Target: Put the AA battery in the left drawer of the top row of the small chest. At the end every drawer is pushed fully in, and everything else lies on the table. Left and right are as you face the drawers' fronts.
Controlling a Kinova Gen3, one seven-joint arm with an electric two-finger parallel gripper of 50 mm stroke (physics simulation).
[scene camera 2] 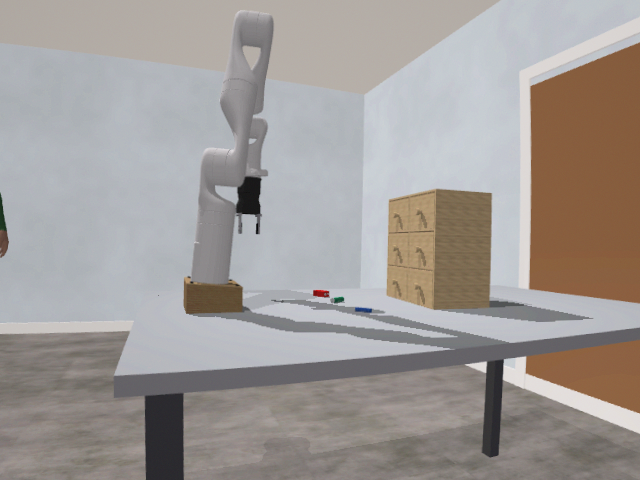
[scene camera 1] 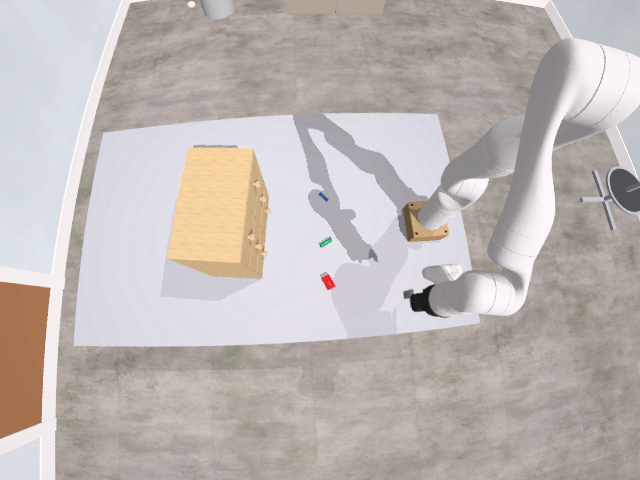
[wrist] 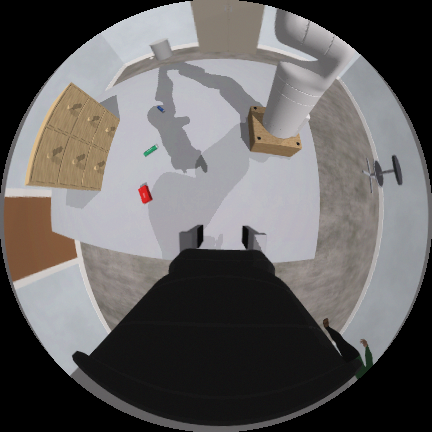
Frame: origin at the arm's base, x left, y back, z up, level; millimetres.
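Seen in the pictures: gripper, fingertip midpoint: (scene camera 2: 248, 233) (scene camera 1: 414, 294) (wrist: 222, 233); arm's base, link origin: (scene camera 2: 209, 281) (scene camera 1: 430, 217) (wrist: 278, 124).
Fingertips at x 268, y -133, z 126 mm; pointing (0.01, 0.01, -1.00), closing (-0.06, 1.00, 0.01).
Note:
Pixels of each thing's middle, then the offset from my fingertips to it. "spot": a spot on its surface instead. Level surfaces: height alone.
- small chest, body centre: (scene camera 1: 228, 220) (scene camera 2: 434, 248) (wrist: 69, 144) dx -229, dy -536, dz -32 mm
- top row's left drawer, surface spot: (scene camera 2: 403, 207) spot: dx -185, dy -448, dz +93 mm
- green cylinder, body centre: (scene camera 2: 337, 299) (wrist: 150, 149) (scene camera 1: 326, 242) dx -198, dy -231, dz -187 mm
- thinner blue cylinder, body centre: (scene camera 2: 362, 309) (scene camera 1: 324, 197) (wrist: 160, 108) dx -369, dy -236, dz -189 mm
- red block, body centre: (wrist: 144, 193) (scene camera 2: 321, 293) (scene camera 1: 328, 281) dx -60, dy -229, dz -185 mm
- table, surface height: dz -194 mm
The small chest (scene camera 1: 212, 204) (scene camera 2: 462, 248) has three rows of two drawers, all looking flush. The top row's left drawer (scene camera 2: 403, 207) (wrist: 44, 165) is in the column farther from scene camera 2. A green cylinder (scene camera 1: 325, 241) (scene camera 2: 337, 299) (wrist: 150, 150) with a silvery end lies on the table; it looks like the AA battery, though its label is unreadable. A thinner blue cylinder (scene camera 1: 323, 196) (scene camera 2: 363, 310) (wrist: 160, 108) and a red block (scene camera 1: 328, 281) (scene camera 2: 321, 293) (wrist: 145, 194) lie apart from it. My gripper (scene camera 1: 408, 293) (scene camera 2: 249, 229) (wrist: 222, 233) is open and empty, high above the table.
The arm's wooden base block (scene camera 1: 426, 229) (scene camera 2: 212, 298) (wrist: 272, 142) stands on the table (scene camera 1: 129, 320) (scene camera 2: 170, 361), at the end opposite the chest. The three small items lie between base and chest. Knobs stick out from the drawer fronts. Arm shadows cross the table.

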